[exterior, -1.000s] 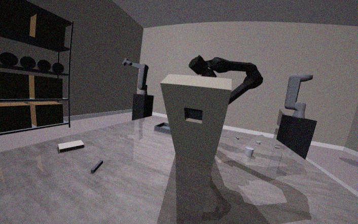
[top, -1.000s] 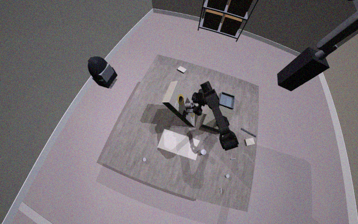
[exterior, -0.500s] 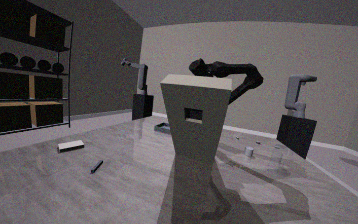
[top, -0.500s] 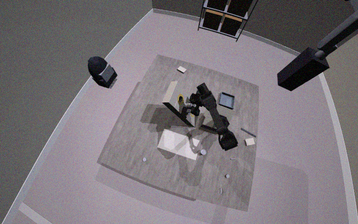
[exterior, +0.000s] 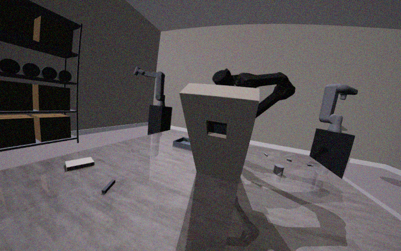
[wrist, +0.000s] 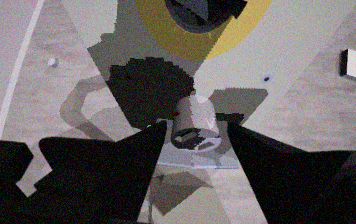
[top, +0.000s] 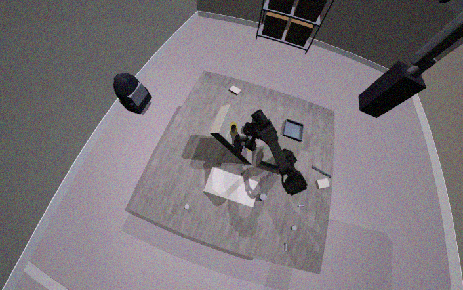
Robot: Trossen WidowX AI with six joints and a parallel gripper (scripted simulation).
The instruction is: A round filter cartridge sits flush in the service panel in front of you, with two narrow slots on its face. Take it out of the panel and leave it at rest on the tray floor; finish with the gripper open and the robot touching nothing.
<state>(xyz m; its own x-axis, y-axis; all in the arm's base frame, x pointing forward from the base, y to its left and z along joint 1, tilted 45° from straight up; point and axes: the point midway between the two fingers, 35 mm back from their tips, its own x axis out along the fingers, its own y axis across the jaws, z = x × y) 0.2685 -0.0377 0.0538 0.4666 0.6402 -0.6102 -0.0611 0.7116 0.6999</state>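
My gripper tip is 4 cm short of the service panel, 1 cm to the right of it and 2 cm above it. From my gripper tip the other things lie so: round filter cartridge (right at my gripper tip); then tray (34 cm behind, 30 cm to the right, 18 cm below).
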